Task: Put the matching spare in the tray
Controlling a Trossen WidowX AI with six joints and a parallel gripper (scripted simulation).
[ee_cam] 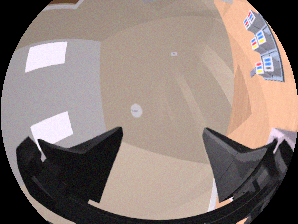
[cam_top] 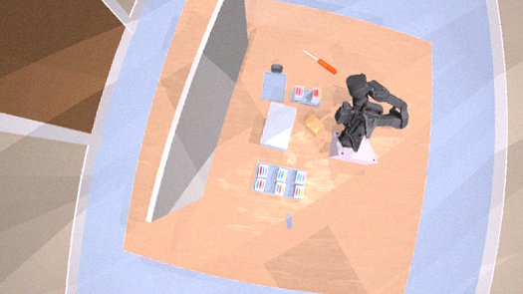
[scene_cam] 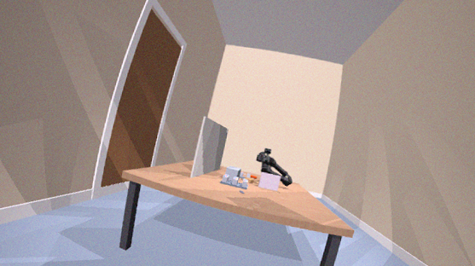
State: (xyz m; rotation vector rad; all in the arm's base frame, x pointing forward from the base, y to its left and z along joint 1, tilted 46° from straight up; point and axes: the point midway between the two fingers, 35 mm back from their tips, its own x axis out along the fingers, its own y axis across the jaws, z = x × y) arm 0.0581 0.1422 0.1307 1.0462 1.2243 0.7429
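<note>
Now: gripper tip 13 cm short of the low grey holder, 23 cm to the left of it and 26 cm above it. The rest, counted from my gripper tip: flat grey tray 27 cm ahead, 26 cm to the right, 27 cm below; then tall grey panel 46 cm ahead, 12 cm to the right, 5 cm below.
</note>
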